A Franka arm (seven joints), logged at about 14 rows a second.
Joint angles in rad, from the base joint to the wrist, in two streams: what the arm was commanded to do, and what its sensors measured. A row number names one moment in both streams.
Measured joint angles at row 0:
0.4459, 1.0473, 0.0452, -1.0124, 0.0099, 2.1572, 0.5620
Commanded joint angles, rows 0 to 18:
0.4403, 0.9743, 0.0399, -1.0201, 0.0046, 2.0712, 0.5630
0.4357, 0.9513, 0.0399, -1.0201, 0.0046, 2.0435, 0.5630
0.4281, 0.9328, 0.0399, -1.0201, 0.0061, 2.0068, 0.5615
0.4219, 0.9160, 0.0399, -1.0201, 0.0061, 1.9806, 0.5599
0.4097, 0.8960, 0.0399, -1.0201, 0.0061, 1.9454, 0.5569
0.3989, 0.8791, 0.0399, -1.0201, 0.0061, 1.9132, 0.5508
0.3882, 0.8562, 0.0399, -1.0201, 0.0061, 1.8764, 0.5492
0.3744, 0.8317, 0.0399, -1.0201, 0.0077, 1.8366, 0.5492
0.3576, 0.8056, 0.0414, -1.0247, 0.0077, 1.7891, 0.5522
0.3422, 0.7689, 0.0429, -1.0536, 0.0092, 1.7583, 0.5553
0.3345, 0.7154, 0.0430, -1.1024, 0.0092, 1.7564, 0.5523
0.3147, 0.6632, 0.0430, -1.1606, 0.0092, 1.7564, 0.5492
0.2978, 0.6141, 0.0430, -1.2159, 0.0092, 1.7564, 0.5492
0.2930, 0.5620, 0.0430, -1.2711, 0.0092, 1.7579, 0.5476
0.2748, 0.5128, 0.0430, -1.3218, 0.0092, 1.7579, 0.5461
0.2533, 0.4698, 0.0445, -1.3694, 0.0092, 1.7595, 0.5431
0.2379, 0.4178, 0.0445, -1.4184, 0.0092, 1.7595, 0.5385
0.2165, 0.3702, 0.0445, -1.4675, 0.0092, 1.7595, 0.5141
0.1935, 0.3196, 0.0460, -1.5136, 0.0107, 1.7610, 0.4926
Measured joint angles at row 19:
0.2358, 0.4692, 0.0381, -1.3404, 0.0099, 1.7441, 0.5399
